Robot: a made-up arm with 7 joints.
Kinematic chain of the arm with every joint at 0, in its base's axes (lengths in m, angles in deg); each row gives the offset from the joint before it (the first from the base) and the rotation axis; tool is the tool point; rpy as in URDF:
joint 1: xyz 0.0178 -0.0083 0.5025 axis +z
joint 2: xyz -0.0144 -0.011 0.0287 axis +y
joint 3: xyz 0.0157 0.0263 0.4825 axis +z
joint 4: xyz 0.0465 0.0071 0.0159 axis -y
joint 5: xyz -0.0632 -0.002 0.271 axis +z
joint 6: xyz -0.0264 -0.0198 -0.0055 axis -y
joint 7: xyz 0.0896 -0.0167 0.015 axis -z
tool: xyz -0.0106 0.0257 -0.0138 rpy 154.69 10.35 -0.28
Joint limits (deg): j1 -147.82..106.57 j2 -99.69..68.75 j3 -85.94..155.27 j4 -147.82..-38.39 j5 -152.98..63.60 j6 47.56..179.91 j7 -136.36..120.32
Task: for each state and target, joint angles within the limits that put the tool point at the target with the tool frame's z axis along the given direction. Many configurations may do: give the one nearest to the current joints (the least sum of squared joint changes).
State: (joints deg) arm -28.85 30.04 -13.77 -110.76 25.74 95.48 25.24
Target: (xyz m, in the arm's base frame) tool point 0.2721 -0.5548 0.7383 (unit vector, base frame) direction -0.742 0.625 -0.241
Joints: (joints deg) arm -46.98 33.74 -29.30 -103.98 -5.39 87.79 19.58
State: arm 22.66 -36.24 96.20 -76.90 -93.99 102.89 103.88
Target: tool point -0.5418 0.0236 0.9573 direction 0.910 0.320 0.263
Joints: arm 51.05 -36.36 89.18 -99.84 -82.68 86.33 101.71
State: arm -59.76 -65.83 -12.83 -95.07 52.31 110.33 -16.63
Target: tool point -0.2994 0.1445 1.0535 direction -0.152 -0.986 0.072
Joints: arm -69.52 -52.14 -33.23 -104.70 54.99 154.76 -50.30
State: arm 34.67 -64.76 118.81 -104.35 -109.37 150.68 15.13
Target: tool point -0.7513 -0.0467 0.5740 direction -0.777 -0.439 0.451
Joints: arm 26.96 -78.14 98.43 -56.85 -136.54 134.07 7.00
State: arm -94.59 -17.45 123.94 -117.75 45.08 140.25 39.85
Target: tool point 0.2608 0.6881 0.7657 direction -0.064 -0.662 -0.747
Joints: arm -84.01 -49.93 134.78 -84.43 21.67 110.66 46.65
